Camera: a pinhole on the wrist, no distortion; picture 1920 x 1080 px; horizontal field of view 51.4 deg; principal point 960.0 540.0 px. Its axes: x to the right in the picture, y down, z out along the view. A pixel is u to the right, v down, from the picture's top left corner.
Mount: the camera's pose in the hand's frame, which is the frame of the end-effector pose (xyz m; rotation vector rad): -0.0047 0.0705 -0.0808 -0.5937 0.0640 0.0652
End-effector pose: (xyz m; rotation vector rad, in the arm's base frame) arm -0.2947 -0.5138 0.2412 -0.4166 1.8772 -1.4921
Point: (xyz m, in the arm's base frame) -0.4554 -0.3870 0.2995
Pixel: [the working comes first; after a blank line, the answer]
In the camera's frame: 0.0250 -0.0269 -0.1688

behind the camera
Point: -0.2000 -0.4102 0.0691
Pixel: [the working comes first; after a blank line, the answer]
In the camera's frame: -0.0740 0.0704 0.1468

outside the picture
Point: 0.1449 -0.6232 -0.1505
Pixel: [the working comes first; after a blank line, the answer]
In the camera's frame: -0.1380 0.0126 0.5997

501 582
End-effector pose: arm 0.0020 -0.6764 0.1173 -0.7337 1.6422 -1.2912
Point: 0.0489 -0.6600 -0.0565
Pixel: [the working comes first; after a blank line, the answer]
In the camera's frame: 0.0145 0.0143 0.1631

1138 714
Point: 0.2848 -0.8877 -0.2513
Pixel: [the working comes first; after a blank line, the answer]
In the camera's frame: 0.1457 -0.0607 0.5133

1526 304
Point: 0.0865 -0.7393 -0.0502
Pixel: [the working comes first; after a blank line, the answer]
In the camera's frame: 0.0584 -0.0484 0.2067

1523 73
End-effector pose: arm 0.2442 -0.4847 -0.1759 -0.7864 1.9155 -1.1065
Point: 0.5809 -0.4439 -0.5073
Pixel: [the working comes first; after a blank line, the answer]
In the camera's frame: -0.1231 -0.0818 0.4861

455 204
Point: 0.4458 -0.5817 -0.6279
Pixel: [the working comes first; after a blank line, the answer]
In the camera's frame: 0.0974 -0.0344 0.5165

1336 407
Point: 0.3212 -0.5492 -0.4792
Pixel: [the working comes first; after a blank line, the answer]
In the camera's frame: 0.0972 -0.0254 0.3200

1566 382
